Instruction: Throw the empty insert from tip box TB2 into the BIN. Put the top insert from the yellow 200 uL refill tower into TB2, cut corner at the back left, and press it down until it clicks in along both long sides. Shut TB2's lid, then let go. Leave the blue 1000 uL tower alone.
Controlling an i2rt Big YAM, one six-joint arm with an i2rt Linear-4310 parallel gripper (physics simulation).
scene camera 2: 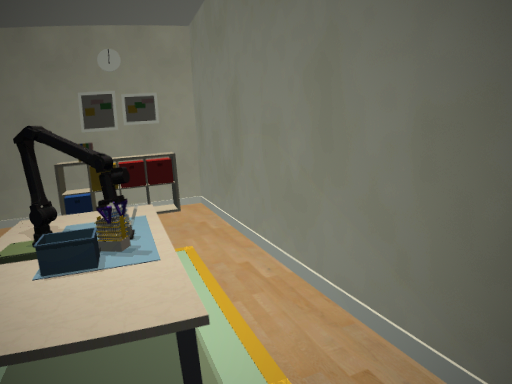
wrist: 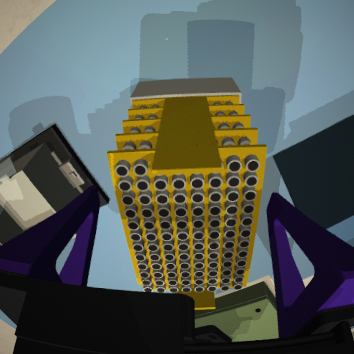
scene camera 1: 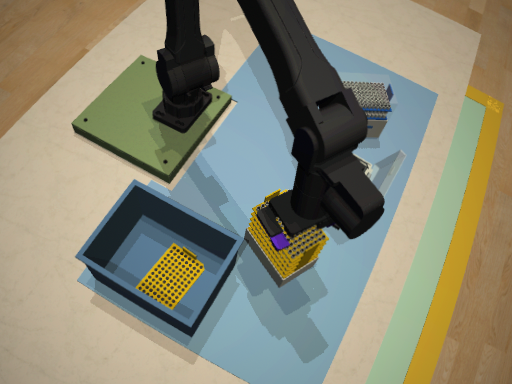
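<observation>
My gripper (scene camera 2: 115, 216) (wrist: 184, 197) is open and empty. Its purple fingers stand apart on either side of the yellow 200 uL refill tower (scene camera 1: 286, 259) (scene camera 2: 111, 232) (wrist: 189, 218), around its top layers; one finger is mostly hidden in scene camera 1. The tower is a stack of yellow inserts on a grey base (wrist: 185, 87). TB2 (wrist: 25, 196) is open, with a pale interior; in scene camera 1 the arm hides most of it, and its clear raised lid (scene camera 1: 391, 167) shows. A yellow insert (scene camera 1: 172, 276) lies inside the dark blue BIN (scene camera 1: 112, 225) (scene camera 2: 68, 254) (wrist: 320, 175).
The blue 1000 uL tower (scene camera 1: 374, 96) stands at the upper right in scene camera 1, partly behind the arm. The green base plate (scene camera 1: 112, 115) (scene camera 2: 15, 252) (wrist: 240, 320) carries the arm. A blue mat (scene camera 1: 345, 290) lies under the boxes.
</observation>
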